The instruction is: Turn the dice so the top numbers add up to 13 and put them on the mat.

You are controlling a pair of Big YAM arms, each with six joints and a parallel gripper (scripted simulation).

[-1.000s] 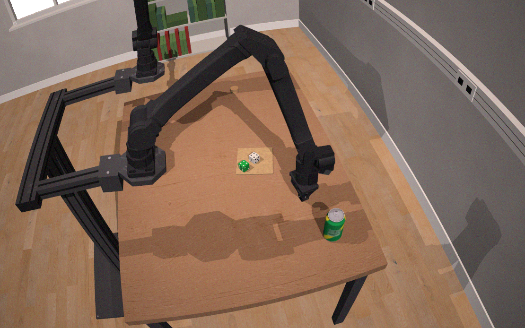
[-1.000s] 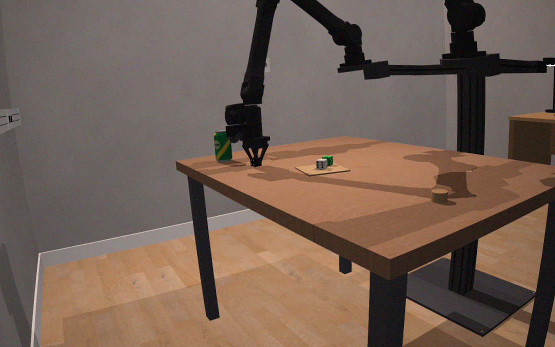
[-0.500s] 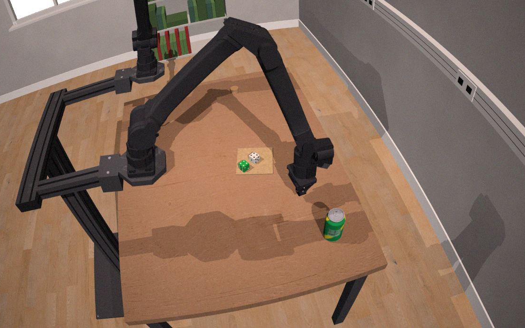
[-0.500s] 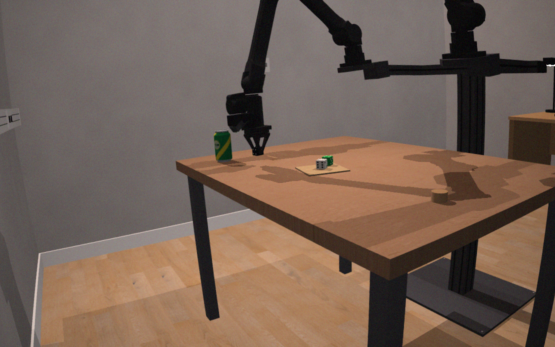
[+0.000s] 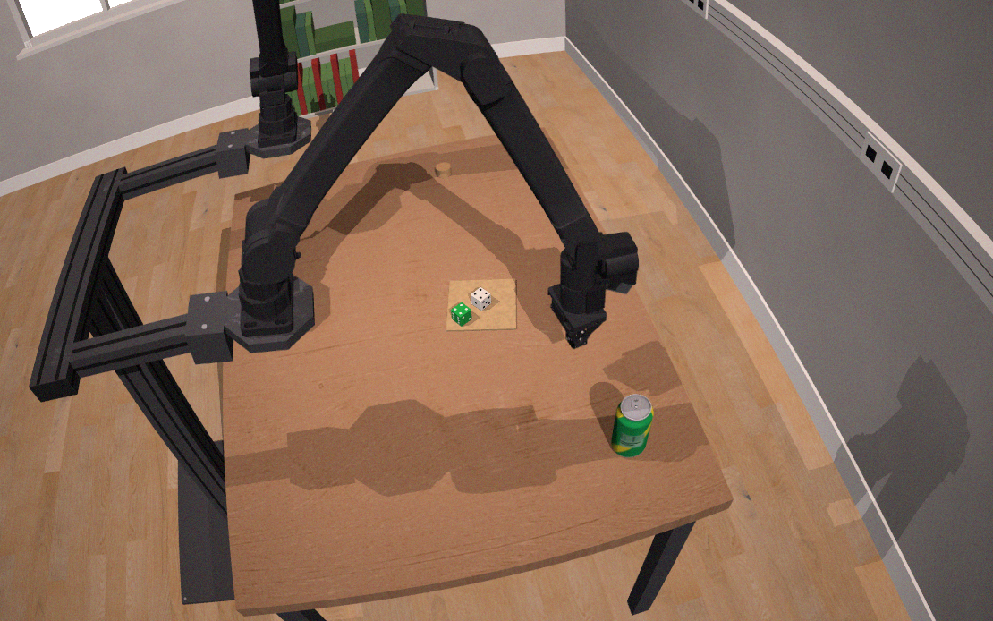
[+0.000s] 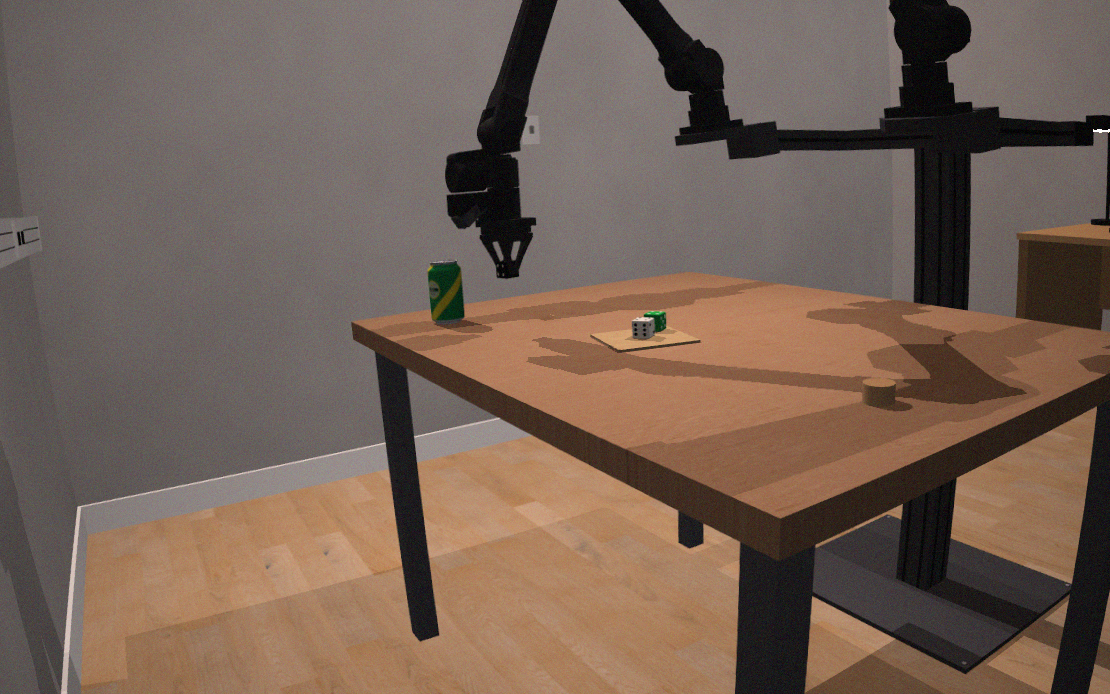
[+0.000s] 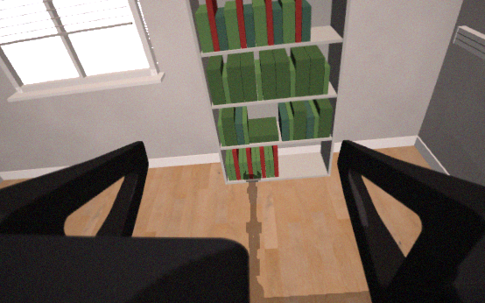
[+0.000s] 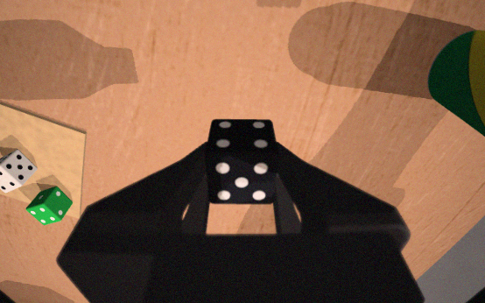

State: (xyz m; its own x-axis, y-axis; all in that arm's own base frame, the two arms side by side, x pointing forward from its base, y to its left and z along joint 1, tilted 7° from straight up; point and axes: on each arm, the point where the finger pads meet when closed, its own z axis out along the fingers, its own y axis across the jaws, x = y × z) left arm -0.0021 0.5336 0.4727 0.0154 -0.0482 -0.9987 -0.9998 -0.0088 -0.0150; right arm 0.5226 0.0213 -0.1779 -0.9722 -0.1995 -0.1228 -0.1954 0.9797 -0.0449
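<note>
My right hand is 23 cm to the right of the mat, 13 cm past it and 11 cm above it. Round my right hand: green die (19 cm to the left, 18 cm behind, 9 cm below); then small wooden cylinder (71 cm to the left, 13 cm behind, 10 cm below).
</note>
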